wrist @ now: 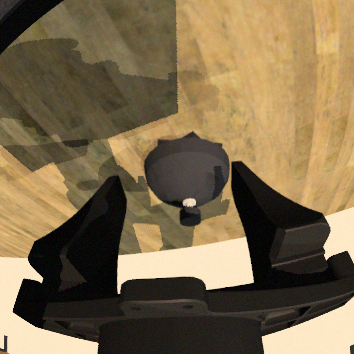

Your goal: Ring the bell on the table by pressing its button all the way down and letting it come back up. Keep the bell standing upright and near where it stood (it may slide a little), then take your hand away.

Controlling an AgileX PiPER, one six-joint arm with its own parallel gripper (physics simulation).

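Note:
The bell (186, 172) is a dark, dome-shaped thing at the middle of the wrist view, with a small black knob and a pale spot (189, 202) at its near end. It stands on the wooden table (280, 90). My gripper (175, 181) is open, with one black finger to the left of the bell and the other to the right. Nothing is held between the fingers. The right fingertip appears very close to the bell's edge; whether it touches cannot be told. The bell's underside is hidden.
Dark shadows of the arm fall over the left part of the table and around the bell. The table's edge curves across the view behind the fingers, with a pale surface beyond it. A dark curved shape crosses the top left corner.

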